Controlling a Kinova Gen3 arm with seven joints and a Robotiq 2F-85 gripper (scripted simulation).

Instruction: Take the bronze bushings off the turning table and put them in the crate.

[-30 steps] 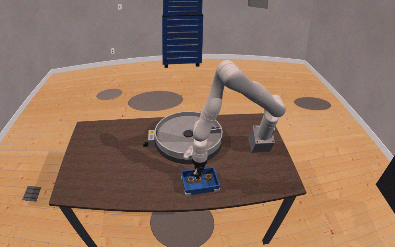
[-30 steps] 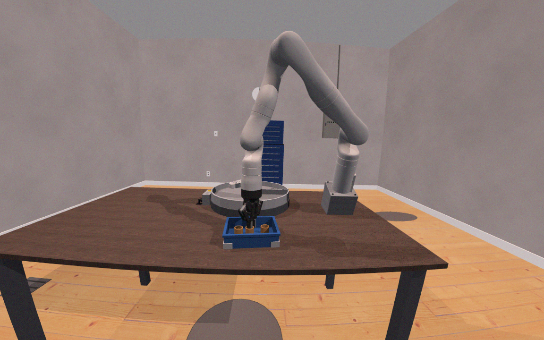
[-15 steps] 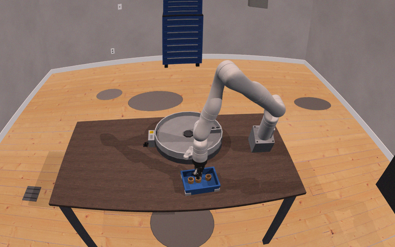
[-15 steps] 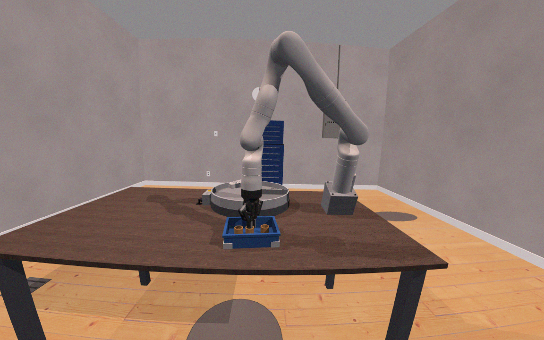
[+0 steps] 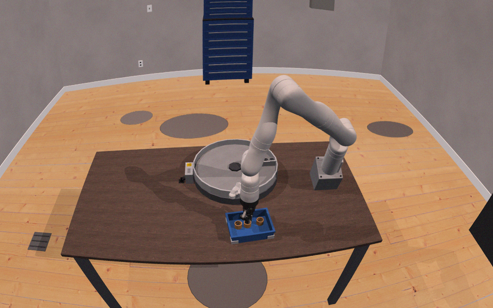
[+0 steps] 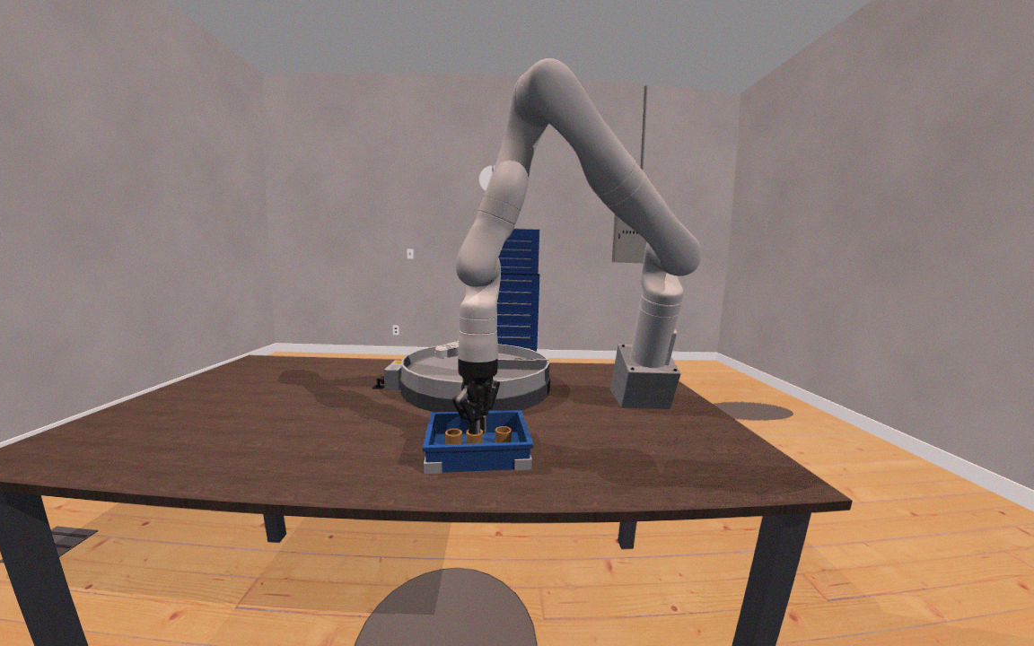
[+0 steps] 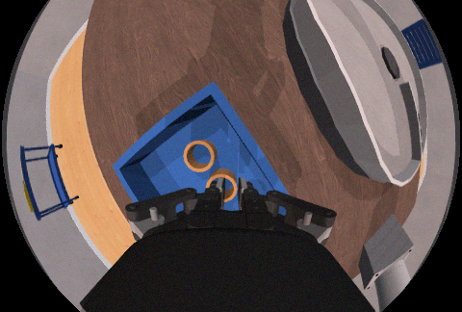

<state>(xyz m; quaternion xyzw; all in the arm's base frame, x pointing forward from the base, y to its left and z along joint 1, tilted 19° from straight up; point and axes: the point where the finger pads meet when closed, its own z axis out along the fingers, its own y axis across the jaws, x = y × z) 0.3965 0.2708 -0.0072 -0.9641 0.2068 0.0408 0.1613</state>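
My hand is 3 cm to the right of the blue crate, 1 cm past it and 1 cm above it. The rest, counted from my hand: round grey turning table: 34 cm to the right, 6 cm ahead, 1 cm above.
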